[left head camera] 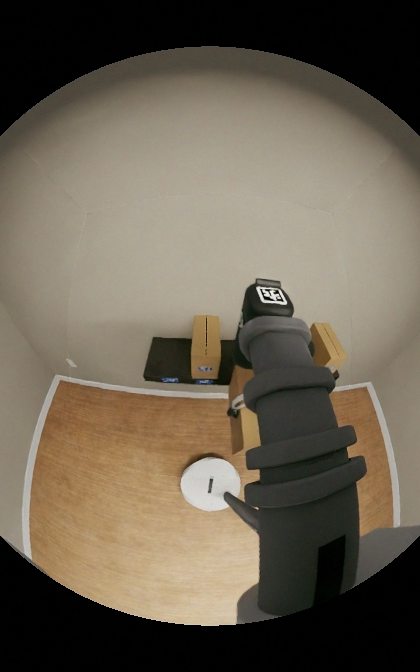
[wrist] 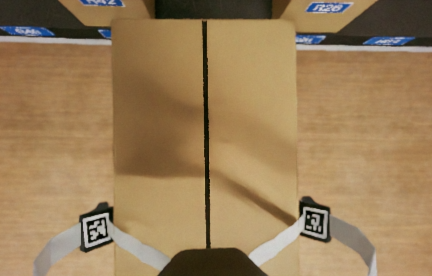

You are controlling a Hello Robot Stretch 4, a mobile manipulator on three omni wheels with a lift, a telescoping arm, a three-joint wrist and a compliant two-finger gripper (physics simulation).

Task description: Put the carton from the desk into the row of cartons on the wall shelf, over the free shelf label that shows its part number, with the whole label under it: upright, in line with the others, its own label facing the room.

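Frame: origin at the robot's base, x ahead, y left, z up, level; centimetres.
Where they show: hand, tool point: [wrist: 206,208]; robot's base, link origin: [left head camera: 209,482].
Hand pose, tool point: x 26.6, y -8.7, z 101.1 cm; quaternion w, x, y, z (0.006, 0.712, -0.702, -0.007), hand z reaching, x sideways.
Observation:
Each offset is from my tool point to the top centre of the thing. "spot": to the spot under its first point. Level surfaces: height alone.
The brown carton {dy -0.1, dx +1.2, dz +5.8 cm} [left head camera: 246,425] [wrist: 250,120] is upright between the two fingers of my gripper [wrist: 206,227], which is shut on its sides. In the wrist view its far top edge overlaps the front of the dark wall shelf {dz -24.6 cm} [left head camera: 167,357] [wrist: 212,9], in line with the gap between a carton labelled R42 {spot: dy +14.1, dx +25.6, dz -20.1 cm} [wrist: 115,15] and one labelled R26 {spot: dy -14.9, dx +25.1, dz -19.9 cm} [wrist: 295,20]. Most of the held carton is out in front of the shelf. Its own label does not show. Blue shelf labels {spot: dy +30.9, dx +24.9, dz -26.5 cm} [left head camera: 170,380] [wrist: 26,31] line the shelf's front edge; any label behind the held carton is hidden.
In the head view one carton {spot: dy +14.3, dx +31.1, dz -6.6 cm} [left head camera: 206,345] stands on the shelf left of my arm [left head camera: 300,425], and another carton {dy -51.1, dx +37.1, dz -6.6 cm} [left head camera: 327,345] shows right of it. The arm hides part of the shelf. A round white object [left head camera: 200,482] is lower down, left of the arm.

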